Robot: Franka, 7 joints.
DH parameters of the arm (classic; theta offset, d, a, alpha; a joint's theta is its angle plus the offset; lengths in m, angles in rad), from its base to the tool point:
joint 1: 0 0.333 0 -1.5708
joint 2: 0 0 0 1.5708
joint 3: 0 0.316 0.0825 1.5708
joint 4: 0 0 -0.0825 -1.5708
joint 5: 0 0.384 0 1.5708
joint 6: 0 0 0.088 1.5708
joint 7: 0 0.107 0 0
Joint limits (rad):
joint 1: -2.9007..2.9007
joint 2: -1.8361..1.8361
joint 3: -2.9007..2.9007
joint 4: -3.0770..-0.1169
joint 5: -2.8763..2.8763
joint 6: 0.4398..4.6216
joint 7: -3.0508..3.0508
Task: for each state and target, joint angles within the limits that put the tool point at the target. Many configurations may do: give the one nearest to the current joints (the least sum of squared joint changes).
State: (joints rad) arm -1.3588 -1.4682 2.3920 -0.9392 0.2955 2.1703 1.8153
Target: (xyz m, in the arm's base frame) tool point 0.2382 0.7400 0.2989
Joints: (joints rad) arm -1.3323 -1.1155 2.2107 -1.0744 0.2664 2.0074 1.8153
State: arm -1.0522 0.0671 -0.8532 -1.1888 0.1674 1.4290 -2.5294
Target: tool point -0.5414 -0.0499 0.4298
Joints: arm -1.8856 0.3594 -1.2627 -1.8373 0.0724 1.5323 -2.5294
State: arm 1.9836 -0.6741 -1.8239 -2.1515 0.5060 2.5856 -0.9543
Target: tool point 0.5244 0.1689 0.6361
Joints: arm 1.8382 -0.8012 -1.1594 -1.9783 0.4956 2.5303 -0.9543
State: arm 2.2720 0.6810 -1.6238 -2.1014 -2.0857 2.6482 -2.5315
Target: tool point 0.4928 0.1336 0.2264
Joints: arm 1.6301 0.9808 -1.3310 -2.2866 -2.0766 2.6493 -2.5315
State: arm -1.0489 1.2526 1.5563 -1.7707 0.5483 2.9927 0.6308
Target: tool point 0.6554 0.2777 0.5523
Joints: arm -0.5736 1.1357 1.6764 -1.5717 0.5104 2.9436 0.6308
